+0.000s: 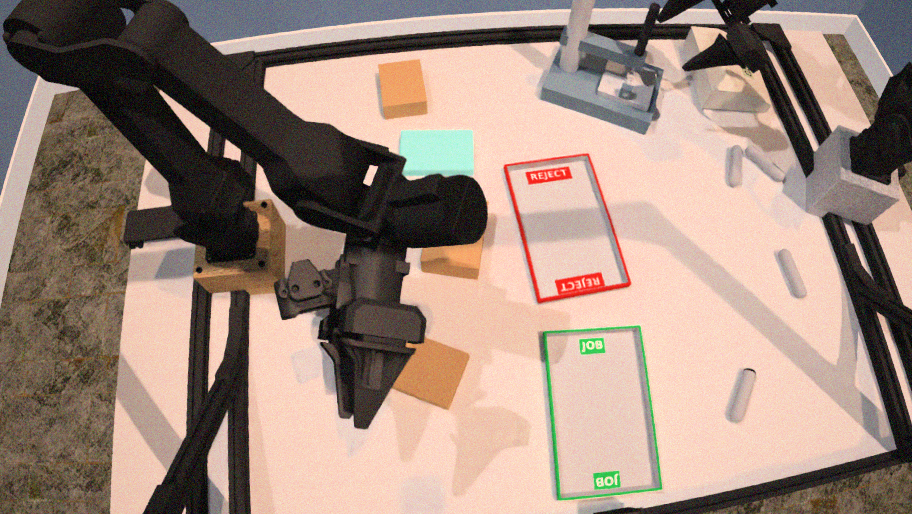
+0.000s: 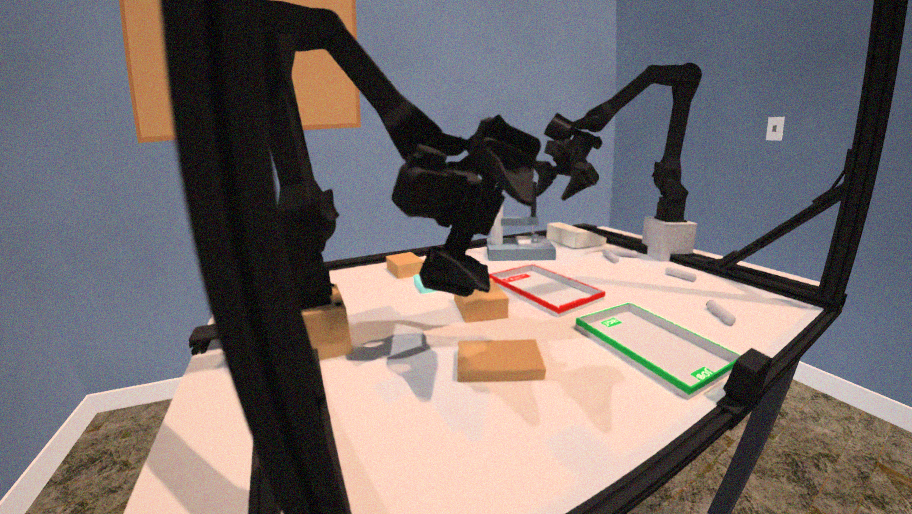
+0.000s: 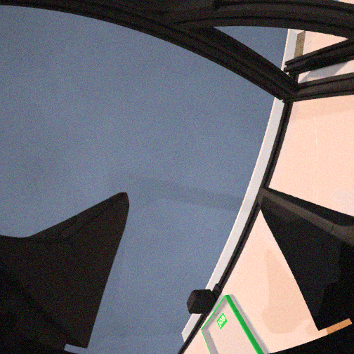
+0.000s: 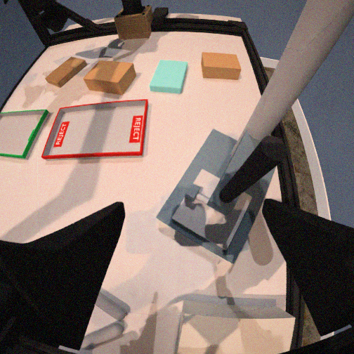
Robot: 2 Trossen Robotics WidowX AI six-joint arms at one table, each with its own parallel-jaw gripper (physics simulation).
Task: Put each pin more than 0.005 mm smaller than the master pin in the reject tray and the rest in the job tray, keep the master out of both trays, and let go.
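Frame: origin at the left arm's base, x left, y back, z up, level; millimetres.
Seen in the pictures: left gripper, fingertip midpoint: (image 1: 352, 423) (image 2: 504, 248); right gripper, fingertip midpoint: (image 1: 670, 44) (image 2: 549, 197); left arm's base, link origin: (image 1: 232, 237) (image 2: 306, 299); right arm's base, link origin: (image 1: 869, 161) (image 2: 670, 219).
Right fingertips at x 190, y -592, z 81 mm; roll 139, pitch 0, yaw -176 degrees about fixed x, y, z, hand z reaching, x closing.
Observation:
Pixels of each thing's top centre, then the offset from my right fingertips to it. "*": a spot on its surface instead.
- third grey pin, top centre: (image 1: 795, 270) (image 2: 681, 269) dy -155, dx -293, dz -135 mm
- pin with a dark end, top centre: (image 1: 746, 393) (image 2: 721, 307) dy -27, dx -447, dz -135 mm
- reject tray, top centre: (image 1: 566, 221) (image 2: 543, 282) dy +164, dx -186, dz -136 mm
- job tray, top centre: (image 1: 602, 409) (image 2: 654, 336) dy +163, dx -437, dz -136 mm
- cream readout box, surface spot: (image 1: 731, 89) * dy -141, dx +3, dz -103 mm
- turquoise block, top centre: (image 1: 436, 149) dy +324, dx -53, dz -136 mm
Two grey pins (image 1: 734, 166) (image 1: 764, 163) lie close together at the right, in front of the right arm's base. A third grey pin (image 1: 791, 273) (image 2: 680, 274) lies apart from them. A pin with a dark end (image 1: 740, 395) (image 2: 720, 312) lies right of the job tray. The reject tray (image 1: 522, 233) (image 2: 581, 302) (image 4: 93, 155) and job tray (image 1: 551, 415) (image 2: 632, 357) (image 4: 36, 134) hold no pins. My right gripper (image 1: 673, 42) (image 4: 194, 207) is open and empty above the area by the blue-grey gauge stand (image 1: 593, 95); its stage is partly shadowed. My left gripper (image 1: 354, 421) (image 3: 194, 196) is open and empty, raised.
A cream readout box (image 1: 731, 89) (image 2: 574, 234) stands beside the gauge stand; its display is not readable. Orange blocks (image 1: 402, 89) (image 1: 434, 375) (image 2: 501, 360) and a turquoise block (image 1: 437, 151) (image 4: 169, 76) lie left of the trays. Black frame rails edge the table.

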